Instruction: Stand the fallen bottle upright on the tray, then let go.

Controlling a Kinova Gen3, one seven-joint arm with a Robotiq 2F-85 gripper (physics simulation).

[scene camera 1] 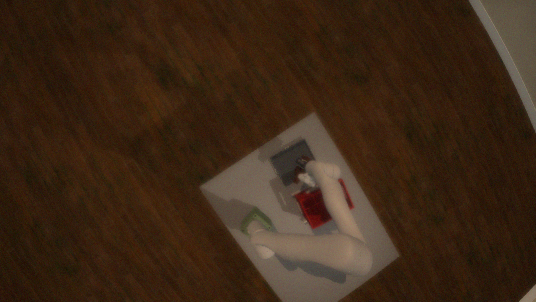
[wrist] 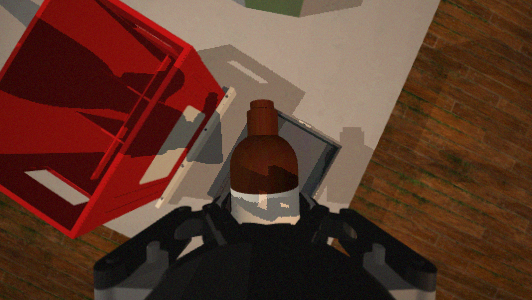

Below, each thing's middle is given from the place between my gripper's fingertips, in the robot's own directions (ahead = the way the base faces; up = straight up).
Labels:
I see my gripper 2 cm past the brown bottle [wrist: 264, 181] and 1 cm to the left of it. The rest, counted from my hand: pale strip [wrist: 224, 104] (17 cm below, 16 cm to the right, 3 cm ahead).

